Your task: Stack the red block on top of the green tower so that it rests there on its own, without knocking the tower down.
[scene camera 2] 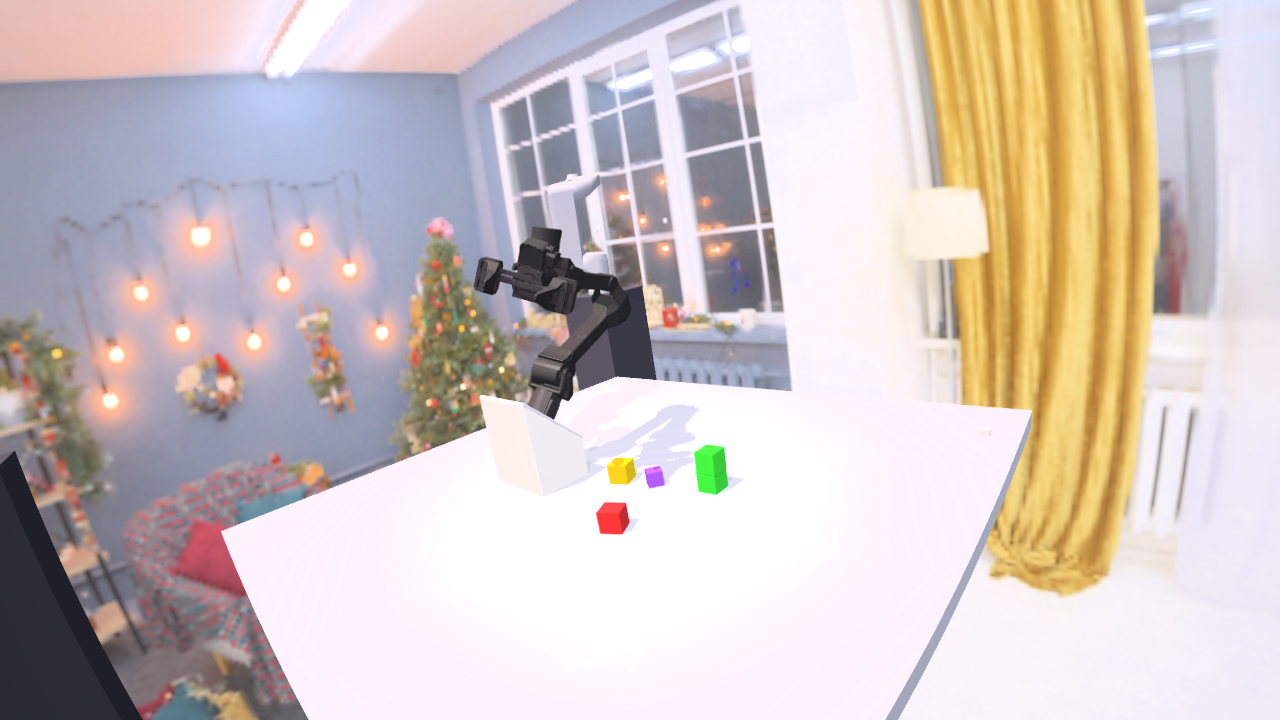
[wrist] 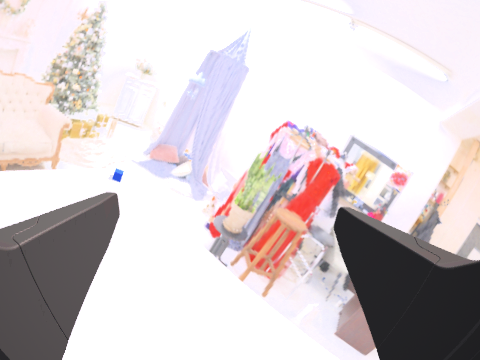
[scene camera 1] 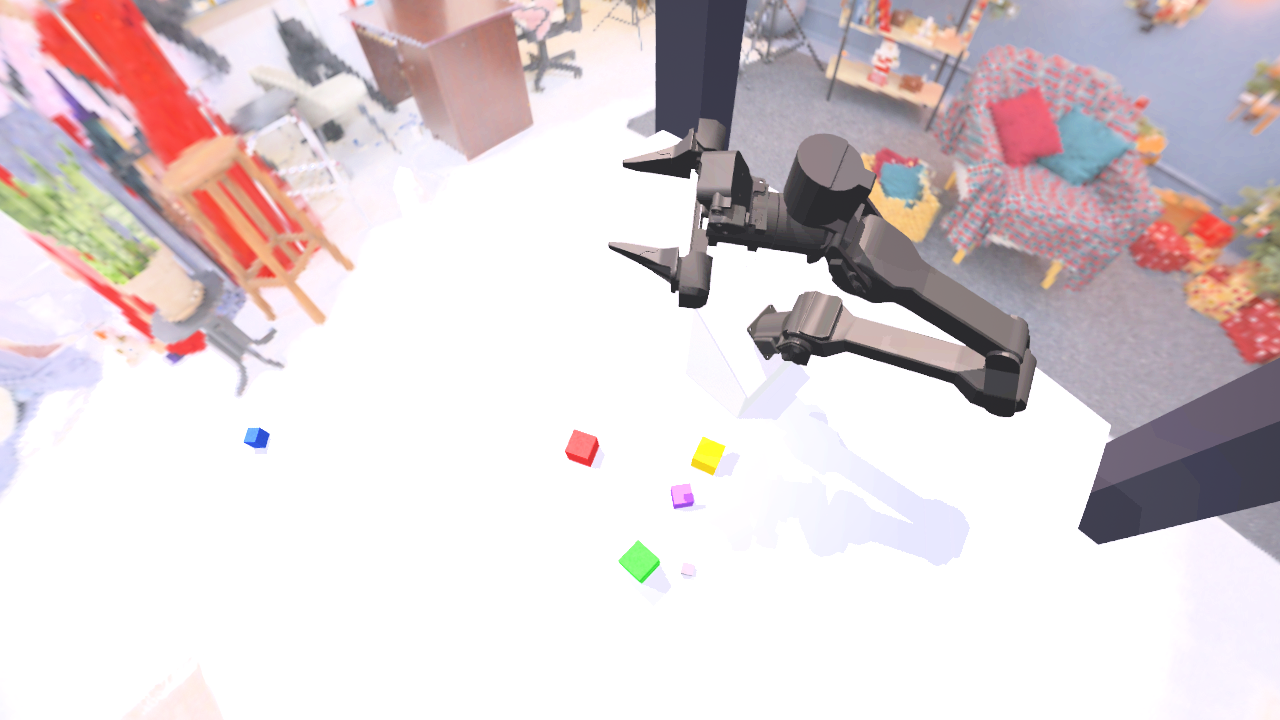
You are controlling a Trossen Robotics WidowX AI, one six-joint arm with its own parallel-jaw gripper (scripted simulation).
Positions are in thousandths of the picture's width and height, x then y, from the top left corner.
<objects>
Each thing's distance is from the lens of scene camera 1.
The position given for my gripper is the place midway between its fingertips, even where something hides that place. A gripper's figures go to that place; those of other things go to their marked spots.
my gripper (scene camera 1: 481, 283): 48 cm
red block (scene camera 1: 455, 622): 73 cm
yellow block (scene camera 1: 554, 631): 72 cm
</objects>
